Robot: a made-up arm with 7 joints.
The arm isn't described. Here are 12 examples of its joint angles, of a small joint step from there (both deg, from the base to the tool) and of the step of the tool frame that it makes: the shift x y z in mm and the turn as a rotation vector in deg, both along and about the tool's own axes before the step.
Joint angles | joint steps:
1: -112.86 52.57 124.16 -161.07 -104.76 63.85 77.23 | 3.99 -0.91 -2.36 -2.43 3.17 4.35 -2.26
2: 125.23 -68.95 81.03 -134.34 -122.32 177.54 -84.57 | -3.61 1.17 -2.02 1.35 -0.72 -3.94 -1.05
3: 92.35 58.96 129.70 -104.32 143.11 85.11 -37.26 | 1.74 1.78 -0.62 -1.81 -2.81 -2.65 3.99
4: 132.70 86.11 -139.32 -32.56 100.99 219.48 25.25 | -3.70 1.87 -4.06 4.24 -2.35 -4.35 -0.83
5: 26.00 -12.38 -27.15 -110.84 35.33 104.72 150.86 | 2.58 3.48 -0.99 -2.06 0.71 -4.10 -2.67
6: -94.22 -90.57 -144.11 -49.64 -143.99 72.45 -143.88 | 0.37 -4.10 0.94 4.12 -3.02 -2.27 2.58
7: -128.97 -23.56 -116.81 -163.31 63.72 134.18 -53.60 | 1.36 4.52 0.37 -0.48 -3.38 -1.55 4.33
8: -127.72 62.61 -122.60 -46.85 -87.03 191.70 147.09 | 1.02 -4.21 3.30 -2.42 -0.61 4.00 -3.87
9: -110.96 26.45 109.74 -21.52 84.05 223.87 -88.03 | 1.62 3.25 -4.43 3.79 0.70 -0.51 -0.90
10: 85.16 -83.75 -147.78 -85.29 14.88 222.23 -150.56 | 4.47 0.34 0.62 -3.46 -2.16 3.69 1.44
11: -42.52 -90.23 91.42 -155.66 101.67 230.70 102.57 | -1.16 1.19 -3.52 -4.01 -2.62 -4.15 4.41
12: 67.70 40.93 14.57 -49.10 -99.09 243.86 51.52 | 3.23 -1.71 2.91 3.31 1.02 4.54 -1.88
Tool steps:
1: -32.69 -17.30 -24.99 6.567 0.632 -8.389
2: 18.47 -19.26 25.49 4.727 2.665 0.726
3: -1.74 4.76 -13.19 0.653 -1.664 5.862
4: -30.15 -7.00 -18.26 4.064 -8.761 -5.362
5: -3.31 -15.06 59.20 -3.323 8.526 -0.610
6: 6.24 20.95 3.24 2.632 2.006 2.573
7: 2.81 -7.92 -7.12 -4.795 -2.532 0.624
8: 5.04 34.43 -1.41 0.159 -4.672 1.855
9: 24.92 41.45 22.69 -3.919 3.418 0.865
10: 57.71 -0.86 -21.85 -2.575 3.845 -2.916
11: 23.92 -12.68 29.61 -1.816 4.778 1.344
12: 52.19 -1.14 26.70 4.328 9.631 -5.456
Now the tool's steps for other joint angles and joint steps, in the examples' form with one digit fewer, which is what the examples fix.
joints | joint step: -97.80 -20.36 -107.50 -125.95 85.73 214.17 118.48 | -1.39 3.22 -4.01 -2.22 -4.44 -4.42 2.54
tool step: -12.4 -34.8 13.2 0.92 -1.32 -1.19
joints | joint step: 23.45 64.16 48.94 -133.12 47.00 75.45 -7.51 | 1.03 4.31 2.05 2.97 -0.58 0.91 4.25
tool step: 20.4 -14.4 9.4 -0.51 -2.15 2.26
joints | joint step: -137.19 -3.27 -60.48 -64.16 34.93 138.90 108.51 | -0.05 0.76 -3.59 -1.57 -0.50 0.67 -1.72
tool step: 24.5 -10.7 1.4 2.11 3.98 -1.40
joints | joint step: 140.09 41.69 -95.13 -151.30 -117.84 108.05 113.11 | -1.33 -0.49 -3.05 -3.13 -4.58 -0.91 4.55
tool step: -40.3 11.7 11.1 -0.38 -0.40 0.24
